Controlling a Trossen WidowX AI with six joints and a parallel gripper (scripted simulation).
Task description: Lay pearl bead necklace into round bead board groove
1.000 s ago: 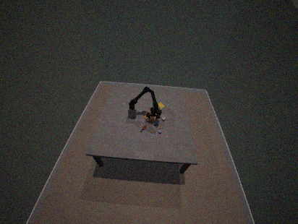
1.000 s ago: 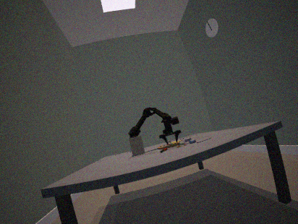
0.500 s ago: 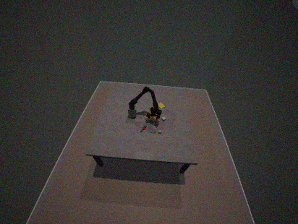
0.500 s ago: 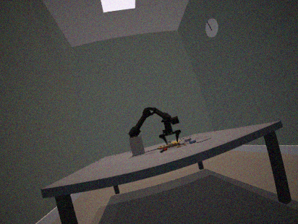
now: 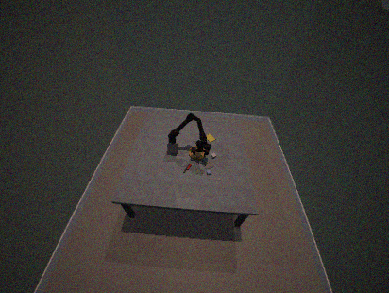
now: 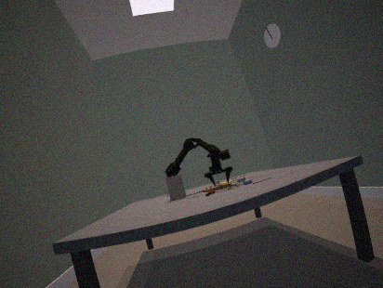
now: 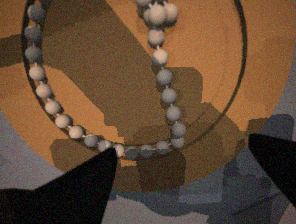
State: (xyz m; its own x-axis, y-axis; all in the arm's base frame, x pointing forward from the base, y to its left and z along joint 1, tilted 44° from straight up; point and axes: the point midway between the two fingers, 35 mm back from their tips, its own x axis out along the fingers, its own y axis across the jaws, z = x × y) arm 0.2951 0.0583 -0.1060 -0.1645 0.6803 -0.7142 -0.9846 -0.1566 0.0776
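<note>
The grey flat piece is 110 mm ahead of my gripper tip, 90 mm to the right of it and 20 mm below it. The rest, counted from my gripper tip: red tool (100 mm behind, 170 mm to the right, 20 mm below); bluish piece (120 mm ahead, 180 mm to the right, 10 mm below); yellow object (90 mm ahead, 330 mm to the left, 20 mm below).
</note>
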